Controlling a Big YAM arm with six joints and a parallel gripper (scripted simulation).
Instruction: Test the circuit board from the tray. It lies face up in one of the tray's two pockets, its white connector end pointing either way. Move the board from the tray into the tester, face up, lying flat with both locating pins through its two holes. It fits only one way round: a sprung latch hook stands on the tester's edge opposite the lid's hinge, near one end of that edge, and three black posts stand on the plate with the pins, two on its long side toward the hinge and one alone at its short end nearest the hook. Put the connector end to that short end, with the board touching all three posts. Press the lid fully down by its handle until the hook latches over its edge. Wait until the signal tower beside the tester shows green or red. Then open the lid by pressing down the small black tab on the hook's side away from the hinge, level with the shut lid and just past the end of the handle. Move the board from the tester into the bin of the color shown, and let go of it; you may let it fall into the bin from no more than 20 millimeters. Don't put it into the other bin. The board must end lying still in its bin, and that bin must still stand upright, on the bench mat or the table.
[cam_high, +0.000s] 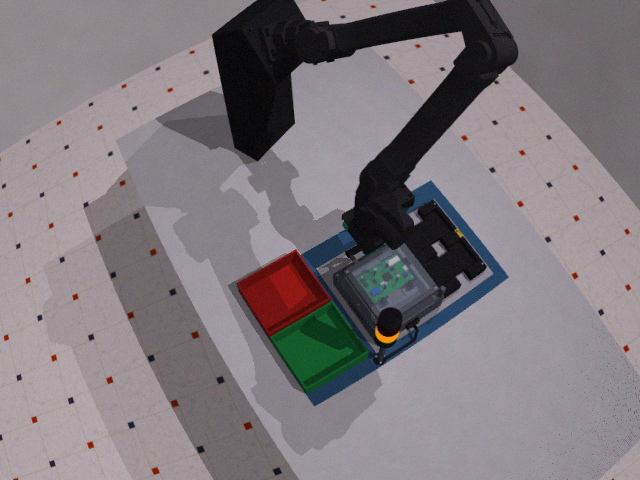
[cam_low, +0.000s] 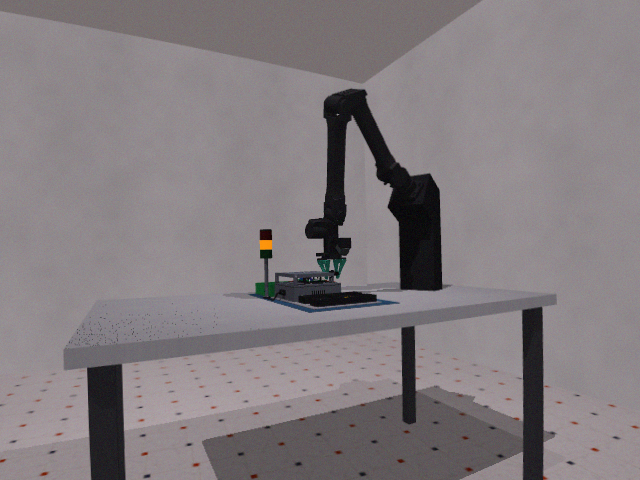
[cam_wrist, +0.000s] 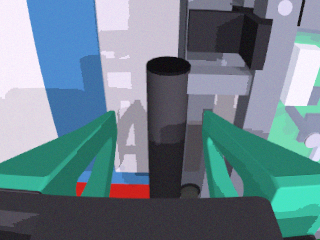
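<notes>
Right now the latch hook is 6 cm to the left of my hand, 2 cm ahead of it and 1 cm above it. Also, from my hand: green circuit board 9 cm ahead, 1 cm to the left, 1 cm below; then tester lid 9 cm ahead, 1 cm to the left, 1 cm above; then tester plate 9 cm ahead, 2 cm to the left, 1 cm below.
</notes>
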